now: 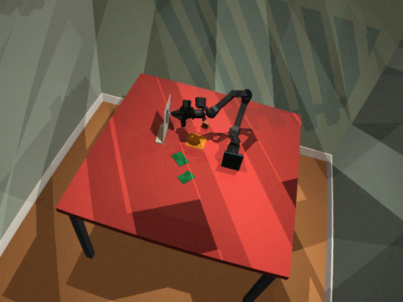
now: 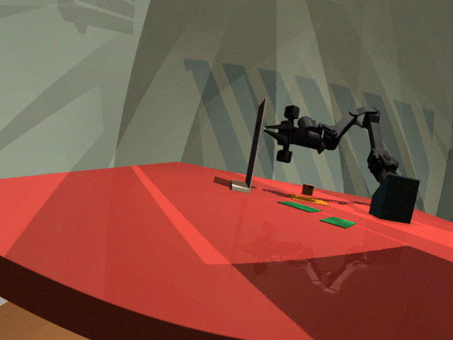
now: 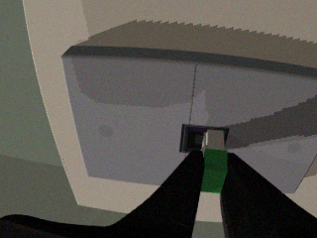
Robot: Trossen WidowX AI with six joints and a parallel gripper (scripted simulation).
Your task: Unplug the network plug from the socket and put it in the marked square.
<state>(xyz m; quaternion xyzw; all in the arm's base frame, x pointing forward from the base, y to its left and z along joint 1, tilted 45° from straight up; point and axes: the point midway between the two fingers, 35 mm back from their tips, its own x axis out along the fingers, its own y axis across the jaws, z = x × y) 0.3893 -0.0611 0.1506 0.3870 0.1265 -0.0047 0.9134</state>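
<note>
Now: gripper tip 200 mm above the marked square, 190 mm past it and 10 mm to the right of it. The rest, counted from my gripper tip: upright panel 70 mm below, 30 mm ahead; network plug right at my gripper tip.
</note>
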